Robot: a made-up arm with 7 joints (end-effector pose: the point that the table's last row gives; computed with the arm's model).
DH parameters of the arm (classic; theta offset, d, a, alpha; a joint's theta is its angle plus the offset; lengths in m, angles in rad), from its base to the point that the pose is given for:
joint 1: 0 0.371 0 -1.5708
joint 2: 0 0 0 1.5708
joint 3: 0 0.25 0.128 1.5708
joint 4: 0 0 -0.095 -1.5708
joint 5: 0 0.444 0 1.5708
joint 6: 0 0 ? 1.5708
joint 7: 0 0 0 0
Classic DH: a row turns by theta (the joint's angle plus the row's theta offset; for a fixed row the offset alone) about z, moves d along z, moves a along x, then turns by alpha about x.
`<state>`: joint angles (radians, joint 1 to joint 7).
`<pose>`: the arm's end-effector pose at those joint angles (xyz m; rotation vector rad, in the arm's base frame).
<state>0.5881 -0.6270 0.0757 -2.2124 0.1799 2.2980 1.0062</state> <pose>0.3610 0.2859 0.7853 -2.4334 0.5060 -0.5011</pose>
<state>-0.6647 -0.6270 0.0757 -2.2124 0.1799 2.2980 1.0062</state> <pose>0.3844 -0.2535 0.7853 -1.8305 2.0072 -0.9517</pose>
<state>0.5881 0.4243 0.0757 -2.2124 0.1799 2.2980 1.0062</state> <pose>0.4679 0.3572 0.1783 2.8601 -0.7099 -0.4982</pose>
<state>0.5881 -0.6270 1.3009 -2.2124 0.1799 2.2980 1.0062</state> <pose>-0.2438 0.5479 0.5261 -2.6048 -1.1150 -0.7060</pose>
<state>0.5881 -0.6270 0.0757 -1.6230 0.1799 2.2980 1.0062</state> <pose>0.2260 0.1976 1.0416 -1.8996 0.3265 -0.8611</pose>
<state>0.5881 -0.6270 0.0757 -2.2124 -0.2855 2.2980 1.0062</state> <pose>0.3470 0.3043 0.7830 -2.6458 0.3039 -0.9917</pose>
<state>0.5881 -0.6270 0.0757 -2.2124 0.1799 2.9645 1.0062</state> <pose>0.3287 0.2573 0.8100 -1.8127 0.4352 -0.9454</pose>
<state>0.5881 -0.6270 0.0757 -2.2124 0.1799 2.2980 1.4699</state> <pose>0.3610 0.2859 0.7853 -2.2132 1.0334 -0.3003</pose>
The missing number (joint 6, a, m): 0.076
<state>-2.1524 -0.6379 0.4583 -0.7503 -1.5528 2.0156 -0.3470</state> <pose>0.2460 -0.0074 1.1345 0.2056 -0.8606 -0.6095</pose>
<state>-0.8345 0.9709 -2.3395 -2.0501 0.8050 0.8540 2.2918</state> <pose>-0.4468 -0.1872 0.7352 2.5478 1.0831 0.4955</pose>
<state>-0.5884 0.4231 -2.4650 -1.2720 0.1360 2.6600 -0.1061</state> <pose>-0.3195 -0.1835 1.0432 0.2874 -1.4057 -0.0916</pose>
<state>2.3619 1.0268 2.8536 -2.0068 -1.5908 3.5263 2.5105</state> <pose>0.0412 -0.1631 0.9170 -0.9362 0.9506 -2.5224</pose>
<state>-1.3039 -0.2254 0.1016 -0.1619 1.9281 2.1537 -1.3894</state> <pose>-0.0355 0.0321 1.1453 0.5933 1.1707 2.1768</pose>
